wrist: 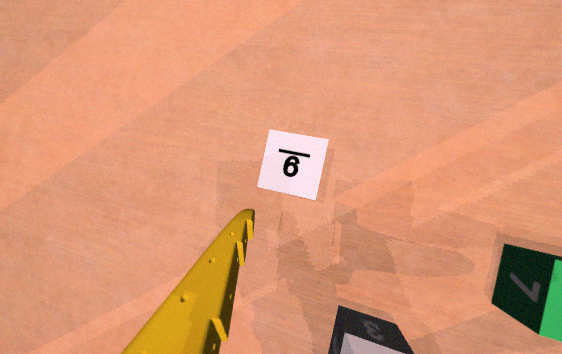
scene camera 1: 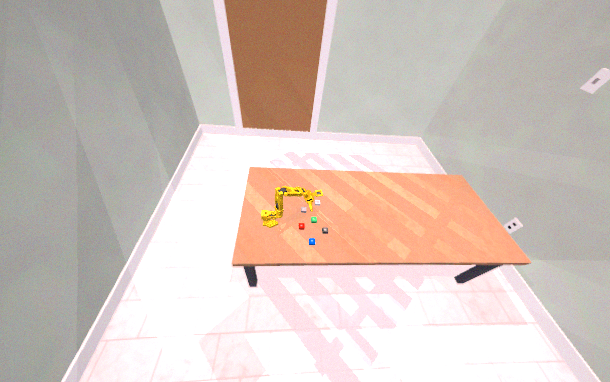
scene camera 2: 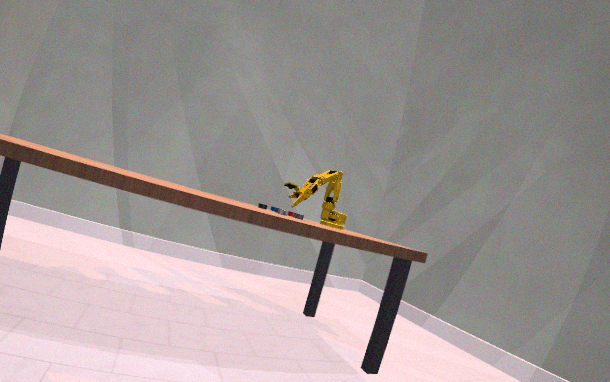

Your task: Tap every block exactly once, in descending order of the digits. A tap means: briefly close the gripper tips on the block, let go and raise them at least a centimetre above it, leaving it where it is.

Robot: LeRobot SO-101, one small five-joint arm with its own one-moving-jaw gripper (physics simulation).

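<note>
My gripper [scene camera 1: 316, 201] [scene camera 2: 289, 195] is fully open and empty, raised above the table. In the wrist view one notched jaw [wrist: 200, 290] shows; the moving jaw is out of the picture. A white block [scene camera 1: 317, 202] [wrist: 292, 165] lies past that jaw's tip, its mark like a 6 with a bar above, so an underlined 9 seen upside down. A grey block [scene camera 1: 303, 210] [wrist: 372, 345] shows a 3 on its side. A green block [scene camera 1: 314, 219] [wrist: 552, 300] shows a 7. Red [scene camera 1: 301, 226] [scene camera 2: 291, 214], dark [scene camera 1: 325, 230] [scene camera 2: 262, 206] and blue [scene camera 1: 312, 241] [scene camera 2: 274, 209] blocks stand apart; their digits are unreadable.
The wooden table [scene camera 1: 400, 220] [scene camera 2: 150, 187] carries the arm and blocks. The yellow arm's base [scene camera 1: 270, 220] [scene camera 2: 333, 220] stands near one short end of the table, with the blocks spread in front of it. The arm's shadow falls between the white, grey and green blocks.
</note>
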